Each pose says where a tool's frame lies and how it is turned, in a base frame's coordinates. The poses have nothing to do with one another.
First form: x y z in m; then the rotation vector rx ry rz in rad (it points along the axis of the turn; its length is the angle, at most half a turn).
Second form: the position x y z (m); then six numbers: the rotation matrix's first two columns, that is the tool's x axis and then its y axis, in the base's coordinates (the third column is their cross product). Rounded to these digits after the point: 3 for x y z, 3 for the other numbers.
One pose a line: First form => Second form
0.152, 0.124, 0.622, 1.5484, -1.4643, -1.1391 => 0.152, 0.124, 0.622, -0.031, -0.992, -0.126, -0.366, -0.106, 0.924
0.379, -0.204, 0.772, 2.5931, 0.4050, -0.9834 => 0.379, -0.204, 0.772, 0.720, 0.143, -0.679, 0.376, -0.903, 0.209
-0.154, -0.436, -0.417, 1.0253, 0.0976, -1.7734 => -0.154, -0.436, -0.417, -0.096, -0.732, -0.674, 0.802, -0.458, 0.383
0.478, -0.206, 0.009, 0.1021, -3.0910, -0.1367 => 0.478, -0.206, 0.009, -0.997, -0.068, 0.043, -0.064, 0.994, 0.090
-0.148, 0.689, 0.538, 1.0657, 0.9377, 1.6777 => -0.148, 0.689, 0.538, -0.214, 0.947, 0.242, -0.290, -0.298, 0.910
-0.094, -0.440, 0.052, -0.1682, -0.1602, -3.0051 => -0.094, -0.440, 0.052, -0.986, -0.121, 0.118, 0.133, -0.986, 0.098
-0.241, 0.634, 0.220, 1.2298, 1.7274, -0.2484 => -0.241, 0.634, 0.220, -0.025, 0.617, -0.787, 0.814, 0.470, 0.342
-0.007, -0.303, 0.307, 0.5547, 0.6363, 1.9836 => -0.007, -0.303, 0.307, -0.449, 0.885, 0.121, -0.649, -0.417, 0.636
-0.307, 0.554, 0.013, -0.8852, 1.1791, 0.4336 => -0.307, 0.554, 0.013, 0.354, -0.145, -0.924, -0.709, 0.603, -0.367
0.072, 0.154, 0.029, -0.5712, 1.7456, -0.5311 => 0.072, 0.154, 0.029, -0.215, -0.626, -0.750, -0.102, 0.778, -0.620
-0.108, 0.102, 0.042, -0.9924, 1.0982, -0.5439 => -0.108, 0.102, 0.042, 0.392, -0.786, -0.478, -0.096, 0.482, -0.871
